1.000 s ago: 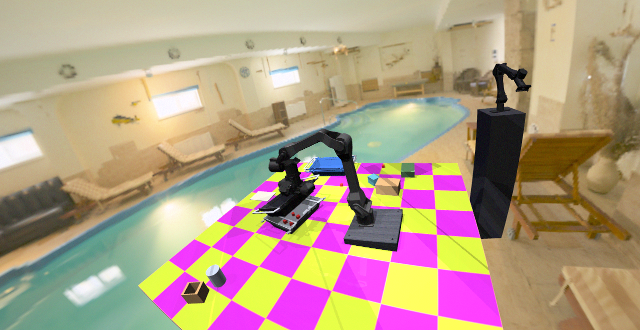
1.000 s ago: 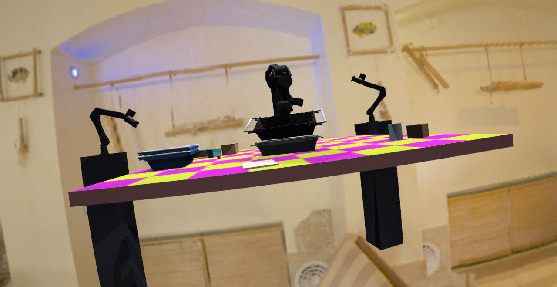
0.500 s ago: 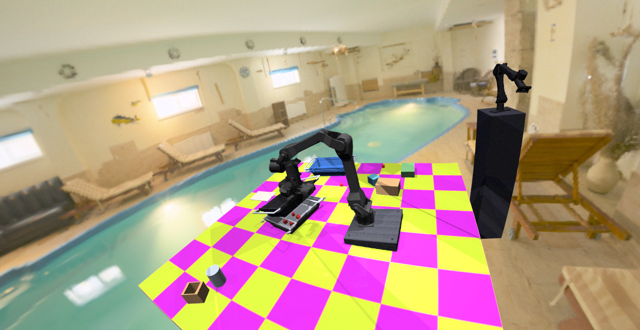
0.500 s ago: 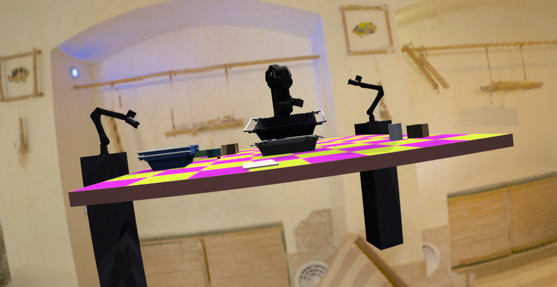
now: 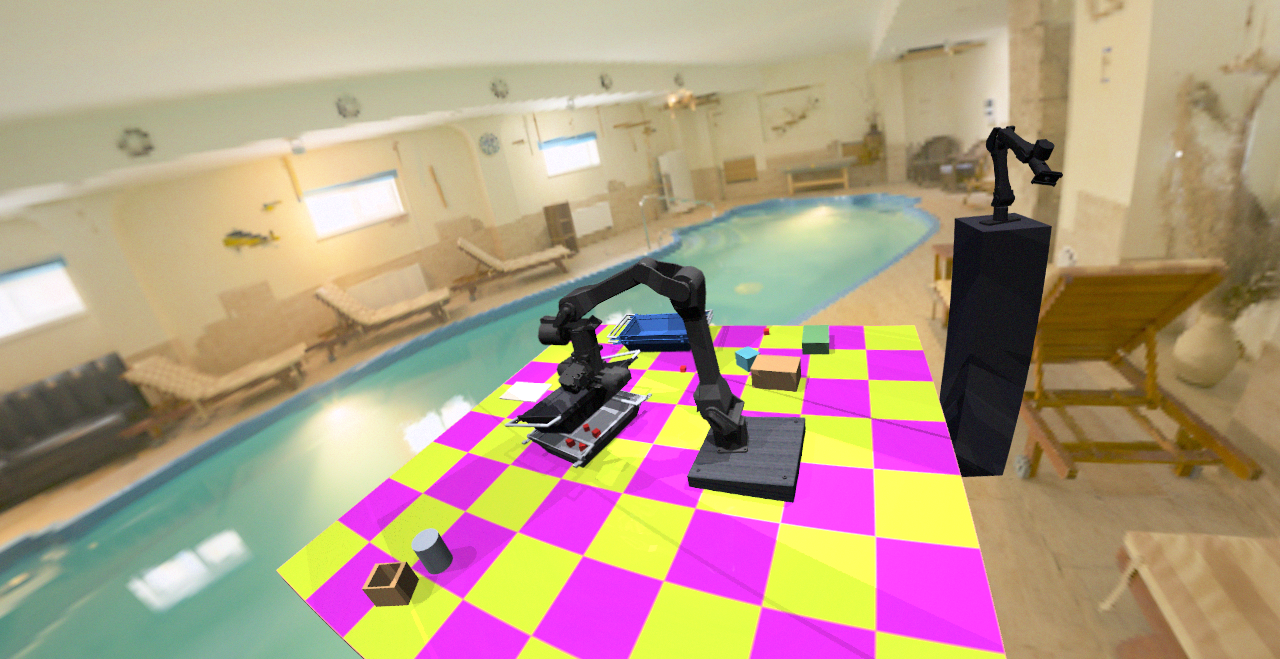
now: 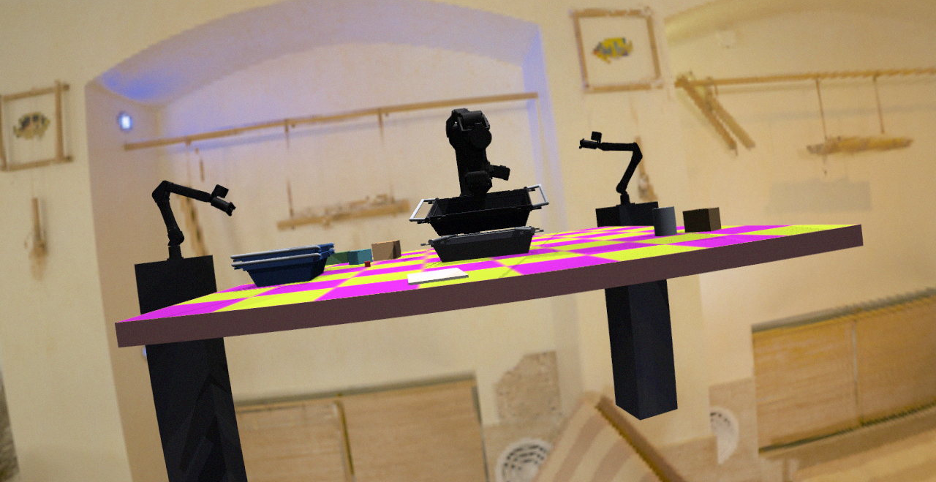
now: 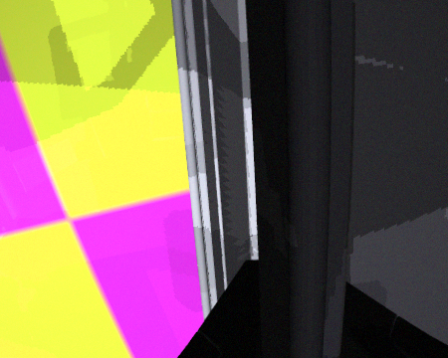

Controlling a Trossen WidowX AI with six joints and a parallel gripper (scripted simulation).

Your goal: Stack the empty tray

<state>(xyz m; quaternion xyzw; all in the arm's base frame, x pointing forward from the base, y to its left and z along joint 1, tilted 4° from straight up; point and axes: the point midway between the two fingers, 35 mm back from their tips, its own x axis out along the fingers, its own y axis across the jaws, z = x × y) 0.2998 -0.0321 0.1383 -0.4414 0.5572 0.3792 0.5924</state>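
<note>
My gripper tip is 70 mm short of the dark tray, 30 mm to the left of it and 10 mm below it. Also, from my gripper tip: grey cylinder 410 mm to the left, 230 mm ahead, 80 mm below; teal cube 340 mm to the right, 320 mm behind, 90 mm below; white plate 380 mm ahead, 210 mm to the right, 110 mm below.
</note>
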